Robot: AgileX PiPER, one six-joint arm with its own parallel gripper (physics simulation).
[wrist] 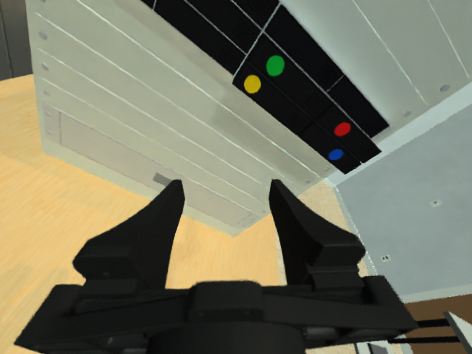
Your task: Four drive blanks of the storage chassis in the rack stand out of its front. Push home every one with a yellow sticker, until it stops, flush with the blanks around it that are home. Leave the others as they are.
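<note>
The black storage chassis (300,42) runs diagonally across the upper part of the rack front. The blank with the yellow sticker (252,84) lies in its lower row, and the blank with the green sticker (275,65) lies beside it in the row above. Further right are the blank with the red sticker (342,129) and, below it, the blank with the blue sticker (336,154). These four appear to stand out of the front; how far is hard to tell. My gripper (227,189) is open, with nothing between its fingers. It is apart from the chassis, its fingertips below the stickered blanks in view.
Pale rack panels (165,115) with screws lie below the chassis, and more pale panels (385,45) lie above it. A wooden floor (30,200) shows at the left. A grey-blue wall (410,200) is at the right, and a brown surface (445,310) shows at the lower right.
</note>
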